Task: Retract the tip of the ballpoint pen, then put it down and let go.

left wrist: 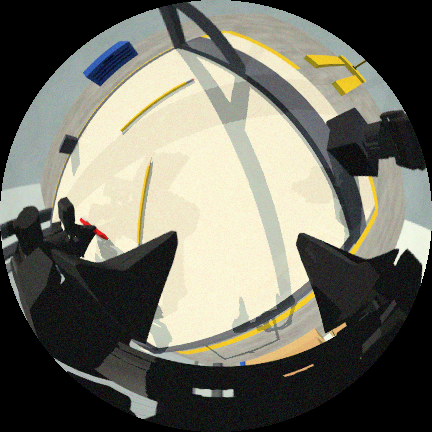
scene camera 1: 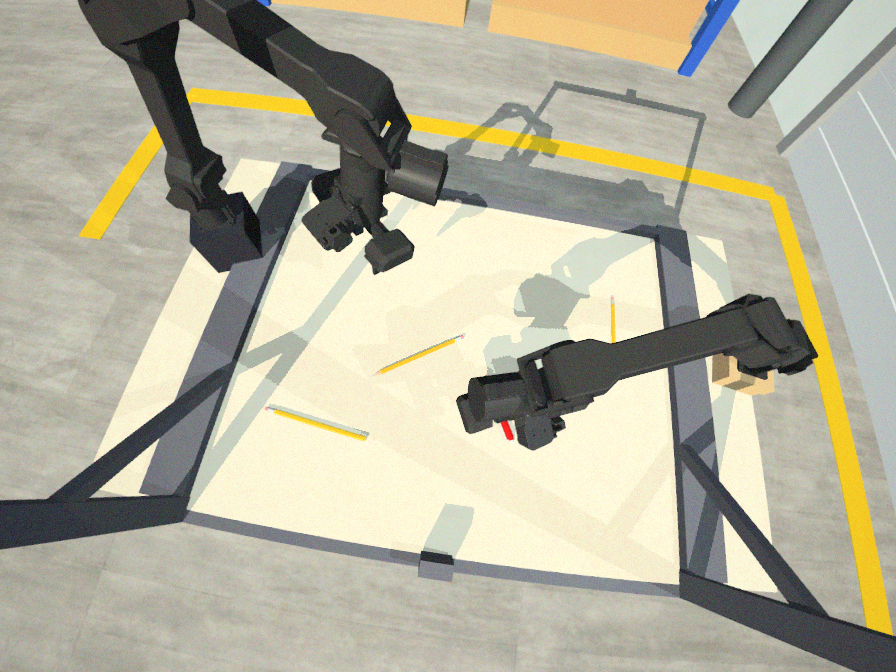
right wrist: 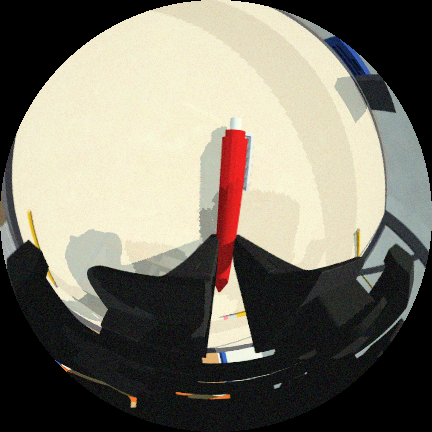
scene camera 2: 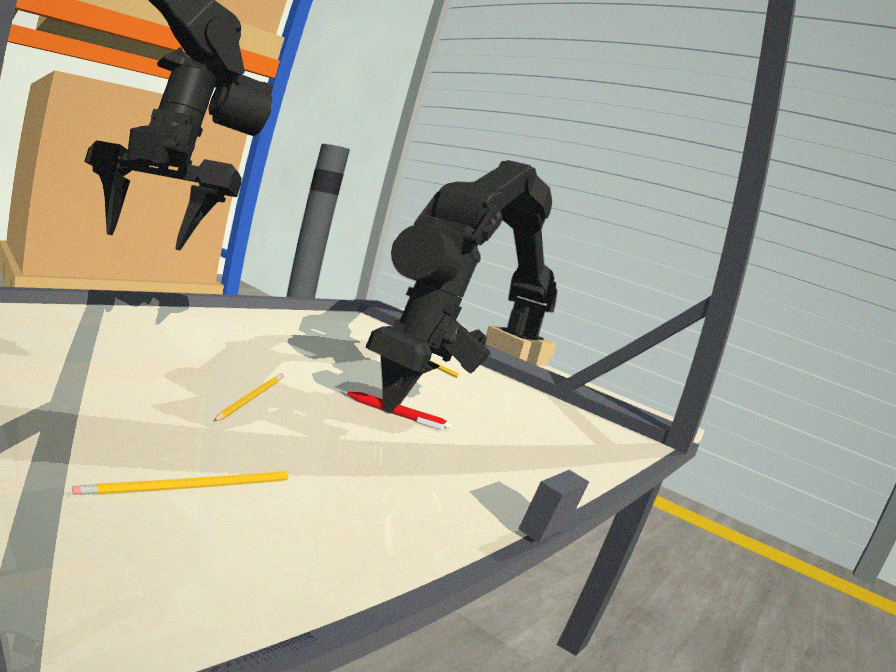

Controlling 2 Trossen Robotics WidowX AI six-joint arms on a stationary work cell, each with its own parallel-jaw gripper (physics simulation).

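Frame: origin at the left arm's base, x back, y left, z down, level; millimetres.
Seen in the pictures: left gripper, fingertip midpoint: (left wrist: 240, 238) (scene camera 1: 360, 254) (scene camera 2: 142, 242); right gripper, fingertip midpoint: (left wrist: 95, 228) (right wrist: 224, 239) (scene camera 2: 389, 411); left arm's base, link origin: (left wrist: 368, 140) (scene camera 1: 216, 215); right arm's base, link origin: (scene camera 2: 522, 334).
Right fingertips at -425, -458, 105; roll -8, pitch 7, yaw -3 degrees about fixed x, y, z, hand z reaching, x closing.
Pixels of each thing's top centre, then the offset from my right fingertips to it, as dx, dy, dz. Level surfaces: height alone.
- red ballpoint pen, top centre: (right wrist: 230, 240) (scene camera 2: 397, 404) (scene camera 1: 498, 407) (left wrist: 90, 228) +0, -8, -12
- third pencil, top centre: (scene camera 2: 416, 353) (scene camera 1: 614, 336) -282, +65, -6
- table, surface height: dz +1
The red ballpoint pen (scene camera 1: 508, 431) (scene camera 2: 423, 416) (left wrist: 94, 229) (right wrist: 234, 165) lies roughly level at or just above the table top; a gap cannot be told. Its white button end points away from the fingers in the right wrist view, with the white clip on its side. Its red cone end is down between the fingers; whether the writing point sticks out cannot be told. My right gripper (scene camera 2: 390, 407) (right wrist: 224, 239) is shut on the pen's body nearer the cone end. My left gripper (scene camera 1: 358, 256) (scene camera 2: 144, 240) (left wrist: 240, 238) is wide open, empty and high above the table.
A pencil (scene camera 1: 419, 355) (scene camera 2: 249, 397) (left wrist: 144, 200) lies mid-table. Another pencil (scene camera 1: 318, 423) (scene camera 2: 191, 482) (left wrist: 154, 103) lies at the left in scene camera 1. A third pencil (scene camera 1: 613, 318) (scene camera 2: 447, 369) lies behind the right arm. Dark frame bars edge the table (scene camera 1: 434, 477).
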